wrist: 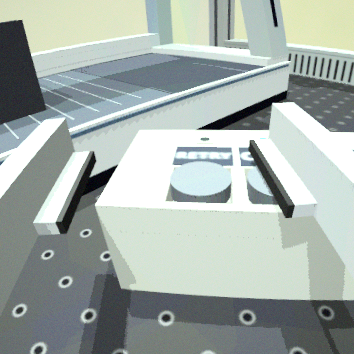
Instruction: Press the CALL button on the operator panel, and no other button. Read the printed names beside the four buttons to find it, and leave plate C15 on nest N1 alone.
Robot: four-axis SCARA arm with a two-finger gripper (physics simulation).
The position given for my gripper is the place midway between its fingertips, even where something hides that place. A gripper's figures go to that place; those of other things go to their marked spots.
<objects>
My gripper (170,131): 0.11 m from the lens. A call button (258,192): 0.10 m from the lens.
</objects>
